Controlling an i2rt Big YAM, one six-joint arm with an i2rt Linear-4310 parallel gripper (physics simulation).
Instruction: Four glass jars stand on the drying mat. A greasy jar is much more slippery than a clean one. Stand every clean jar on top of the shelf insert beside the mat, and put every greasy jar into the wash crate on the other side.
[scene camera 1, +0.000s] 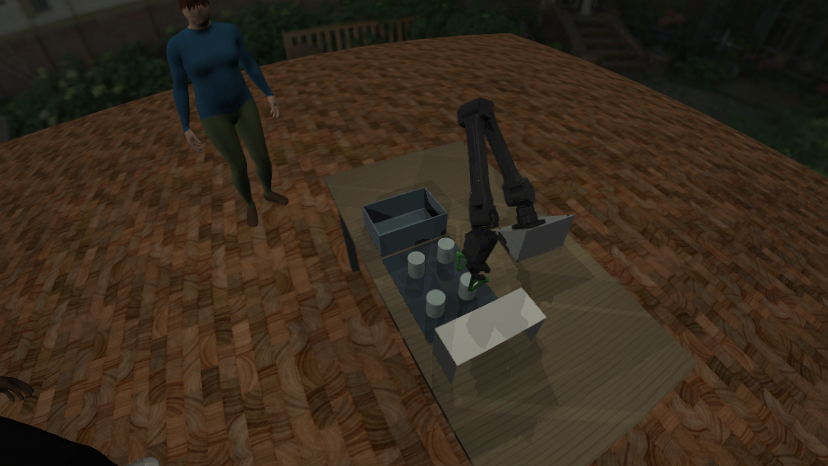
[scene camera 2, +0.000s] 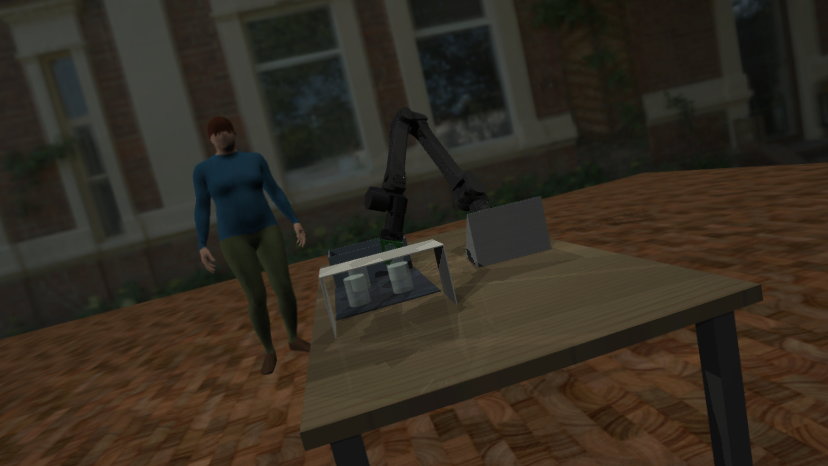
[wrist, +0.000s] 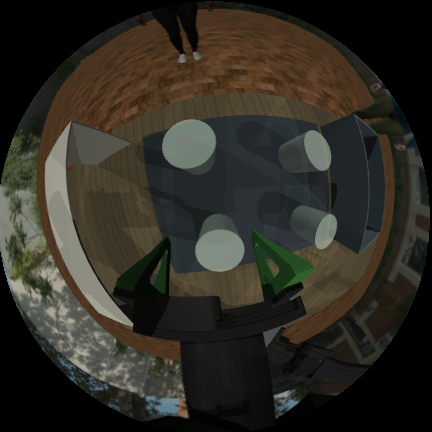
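Where they show: gripper, between the fingertips: (scene camera 1: 463, 281) (scene camera 2: 387, 262) (wrist: 210, 237); arm's base, origin of its link: (scene camera 1: 528, 226) (scene camera 2: 486, 223) (wrist: 267, 344).
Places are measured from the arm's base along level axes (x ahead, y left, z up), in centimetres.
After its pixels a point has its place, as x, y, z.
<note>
Four pale, look-alike cylindrical jars stand upright on the dark mat (scene camera 1: 431, 277) {41.7, -5.4, -12.5} (wrist: 240, 175) {43.1, 1.2, -12.5}. Two are on the shelf side: the near jar (scene camera 1: 465, 289) {36.7, 9.2, -6.0} (scene camera 2: 399, 277) {34.9, 10.5, -7.5} (wrist: 219, 250) {34.3, 7.3, -4.1} and the far jar (scene camera 1: 435, 304) {49.8, 10.4, -4.1} (scene camera 2: 356, 290) {48.5, 11.3, -7.6} (wrist: 189, 145) {47.6, 7.9, -4.1}. Two are on the crate side: one jar (scene camera 1: 416, 264) {46.9, -7.8, -4.3} (wrist: 316, 150) {45.3, -9.9, -4.1} and another jar (scene camera 1: 445, 250) {33.9, -8.7, -4.5} (wrist: 325, 231) {32.1, -11.0, -4.1}. My gripper (scene camera 1: 467, 273) {37.0, 7.8, -2.6} (wrist: 210, 237) {37.0, 7.8, -2.6} is open and empty, pointing down close above the near shelf-side jar, which shows between the green fingers in the wrist view. Greasy and clean jars cannot be told apart by look.
The white shelf insert (scene camera 1: 492, 324) {41.5, 28.8, 3.2} (scene camera 2: 379, 256) {41.1, 27.6, 3.2} (wrist: 57, 200) {47.4, 26.3, 3.2} stands beside the mat, its top bare. The blue-grey wash crate (scene camera 1: 405, 236) {43.2, -23.8, -5.8} (wrist: 350, 185) {38.7, -23.6, -6.0} stands at the opposite side, with no jar seen inside. A grey wedge-shaped panel (scene camera 1: 544, 238) {-3.9, 6.5, -3.1} (scene camera 2: 509, 231) {-4.9, 6.6, -3.6} stands by the arm base.
</note>
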